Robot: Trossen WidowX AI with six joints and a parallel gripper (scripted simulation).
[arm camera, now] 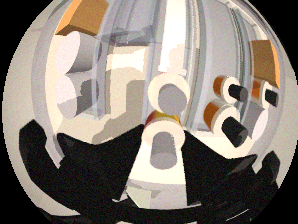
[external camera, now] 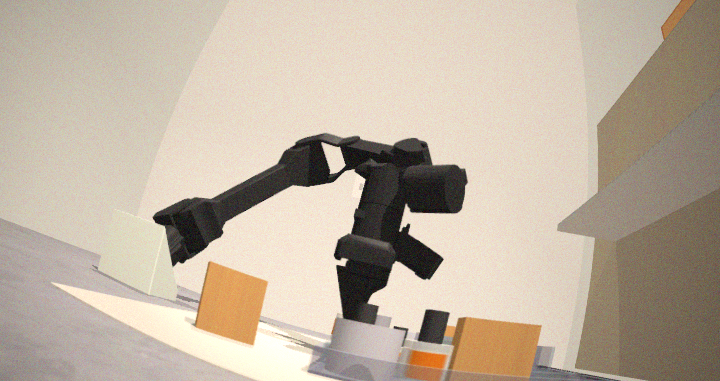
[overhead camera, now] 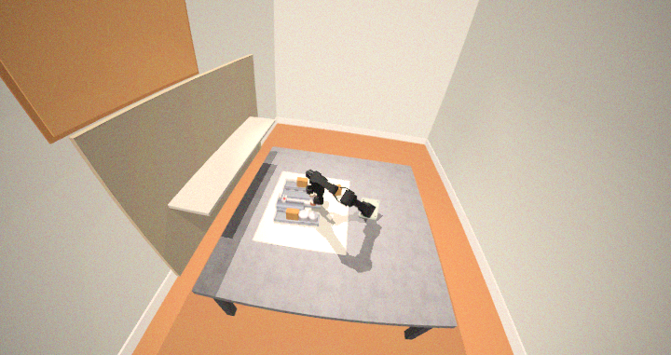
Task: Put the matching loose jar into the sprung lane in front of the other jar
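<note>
Right now the pusher rack is 160 mm ahead of my gripper tip, 30 mm to the left of it and 30 mm below it.
</note>
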